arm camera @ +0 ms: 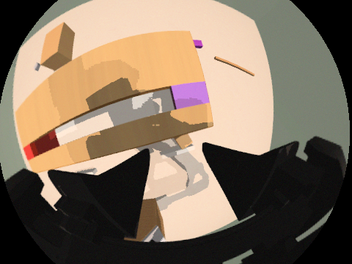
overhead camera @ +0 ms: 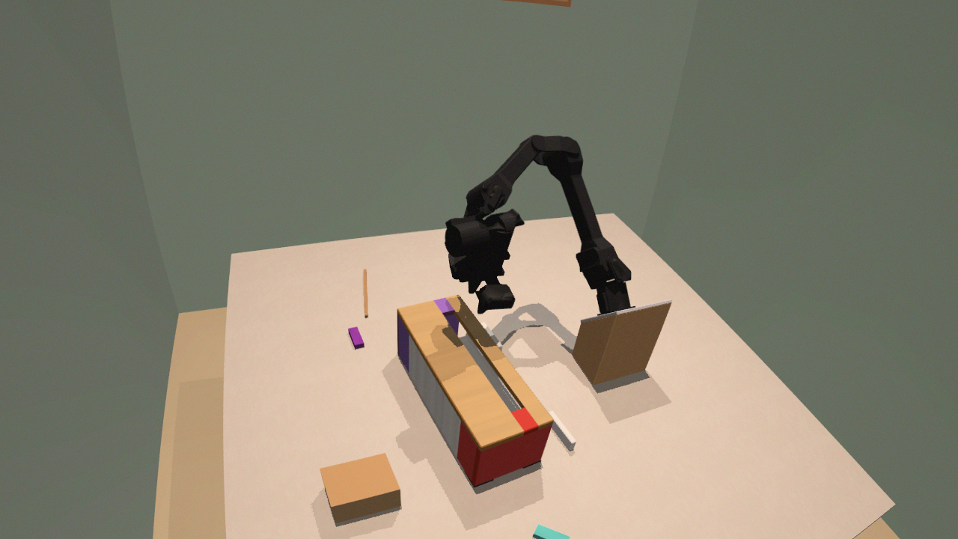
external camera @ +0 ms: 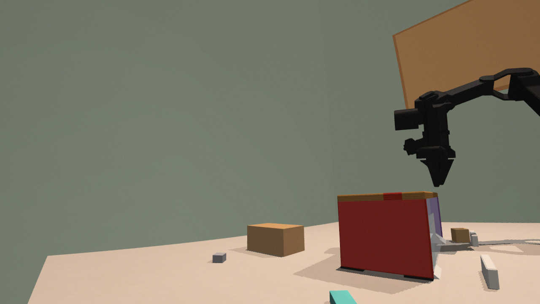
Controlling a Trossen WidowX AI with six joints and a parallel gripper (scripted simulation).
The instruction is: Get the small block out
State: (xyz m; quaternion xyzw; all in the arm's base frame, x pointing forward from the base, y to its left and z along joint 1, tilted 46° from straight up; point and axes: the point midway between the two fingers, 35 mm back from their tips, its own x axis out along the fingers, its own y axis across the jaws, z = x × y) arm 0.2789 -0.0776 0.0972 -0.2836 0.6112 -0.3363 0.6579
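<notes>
My gripper tip is now 13 cm above the tan block, 4 cm to the left of it and 3 cm past it. Also, from my gripper tip: long box (13 cm to the left, 8 cm below, 4 cm ahead); thin orange stick (29 cm to the right, 17 cm ahead, 14 cm below); purple block (23 cm ahead, 14 cm below, 12 cm to the right).
</notes>
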